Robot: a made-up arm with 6 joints. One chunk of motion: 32 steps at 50 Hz.
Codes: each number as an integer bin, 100 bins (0 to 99) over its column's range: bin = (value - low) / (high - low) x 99, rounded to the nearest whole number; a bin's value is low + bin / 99 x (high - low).
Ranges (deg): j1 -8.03..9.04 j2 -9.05..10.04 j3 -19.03..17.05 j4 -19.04..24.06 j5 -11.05..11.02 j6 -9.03..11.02
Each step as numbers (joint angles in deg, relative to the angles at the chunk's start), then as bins.
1 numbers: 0.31 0.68 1.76 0.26 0.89 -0.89
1 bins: 48 50 57 44 54 40
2 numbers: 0.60 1.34 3.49 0.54 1.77 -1.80
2 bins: 50 54 62 45 58 36
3 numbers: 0.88 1.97 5.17 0.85 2.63 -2.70
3 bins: 52 57 66 46 61 31
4 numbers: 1.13 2.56 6.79 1.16 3.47 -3.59
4 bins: 53 60 71 46 65 27
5 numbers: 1.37 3.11 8.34 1.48 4.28 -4.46
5 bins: 55 63 75 47 69 23
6 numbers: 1.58 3.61 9.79 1.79 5.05 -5.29
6 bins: 56 66 79 48 72 18
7 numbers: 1.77 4.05 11.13 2.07 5.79 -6.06
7 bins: 57 68 83 48 76 15
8 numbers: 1.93 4.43 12.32 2.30 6.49 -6.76
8 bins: 58 70 86 49 79 11
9 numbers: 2.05 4.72 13.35 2.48 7.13 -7.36
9 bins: 58 71 89 49 82 8
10 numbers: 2.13 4.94 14.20 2.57 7.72 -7.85
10 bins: 59 73 91 50 84 6
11 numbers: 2.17 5.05 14.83 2.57 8.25 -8.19
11 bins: 59 73 93 50 87 4
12 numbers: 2.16 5.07 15.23 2.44 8.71 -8.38
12 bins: 59 73 94 49 89 3
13 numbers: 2.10 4.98 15.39 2.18 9.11 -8.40
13 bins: 59 73 94 49 90 3
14 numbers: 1.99 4.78 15.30 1.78 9.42 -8.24
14 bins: 58 72 94 48 92 4
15 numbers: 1.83 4.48 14.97 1.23 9.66 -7.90
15 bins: 57 70 93 47 93 6
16 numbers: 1.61 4.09 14.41 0.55 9.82 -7.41
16 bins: 56 68 92 45 94 8
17 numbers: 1.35 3.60 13.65 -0.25 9.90 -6.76
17 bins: 54 66 90 43 94 11
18 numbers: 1.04 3.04 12.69 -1.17 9.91 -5.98
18 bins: 53 63 87 41 94 15
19 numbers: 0.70 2.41 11.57 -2.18 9.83 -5.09
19 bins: 51 59 84 39 94 19
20 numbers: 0.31 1.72 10.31 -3.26 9.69 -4.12
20 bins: 48 56 81 36 93 24
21 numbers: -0.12 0.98 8.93 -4.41 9.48 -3.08
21 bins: 46 52 77 34 92 29
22 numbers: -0.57 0.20 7.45 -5.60 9.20 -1.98
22 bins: 43 48 73 31 91 35
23 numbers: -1.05 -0.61 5.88 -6.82 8.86 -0.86
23 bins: 40 44 68 28 89 40
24 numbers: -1.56 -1.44 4.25 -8.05 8.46 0.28
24 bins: 38 39 64 25 88 46
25 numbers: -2.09 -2.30 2.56 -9.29 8.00 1.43
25 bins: 34 35 59 22 85 52
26 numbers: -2.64 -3.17 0.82 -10.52 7.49 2.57
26 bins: 31 30 54 20 83 57
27 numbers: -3.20 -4.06 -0.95 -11.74 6.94 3.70
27 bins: 28 26 50 17 81 63
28 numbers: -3.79 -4.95 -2.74 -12.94 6.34 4.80
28 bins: 25 21 45 14 78 68
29 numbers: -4.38 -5.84 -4.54 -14.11 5.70 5.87
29 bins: 21 17 40 11 75 74
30 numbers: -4.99 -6.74 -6.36 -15.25 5.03 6.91
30 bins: 18 12 35 9 72 79
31 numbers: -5.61 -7.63 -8.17 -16.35 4.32 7.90
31 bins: 14 7 30 6 69 84
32 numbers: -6.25 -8.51 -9.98 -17.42 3.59 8.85
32 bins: 10 3 25 4 66 88
